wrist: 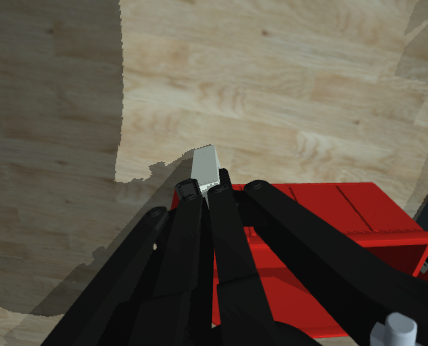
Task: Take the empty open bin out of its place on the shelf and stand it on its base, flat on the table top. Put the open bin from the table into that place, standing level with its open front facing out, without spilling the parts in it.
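Places are measured from the arm's base along level axes (x ahead, y left, z up), in centimetres.
Where they show: gripper, fingertip midpoint: [209,163].
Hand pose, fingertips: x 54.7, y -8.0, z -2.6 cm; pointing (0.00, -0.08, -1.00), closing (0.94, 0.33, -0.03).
Observation:
After its pixels a point has its place.
In the wrist view my gripper [209,163] @[x 54.7, y -8.0, z -2.6 cm] looks down on the wooden table top [254,86] @[x 57.6, y -2.2, z -3.5 cm]. Its black fingers are shut, with the light grey pads pressed together and nothing between them. A red open bin [333,209] @[x 63.8, y -9.7, z 0.4 cm] lies on the table right below and to the right of the fingers. Its ribbed red wall and upper rim show, and the fingertips stand over its left end. The fingers hide much of the bin, and I cannot see its inside or any parts in it.
A broad shadow [79,103] @[x 45.0, y -4.1, z -3.5 cm] covers the left strip of the table, and the arm's own shadow runs along the fingers at the lower left.

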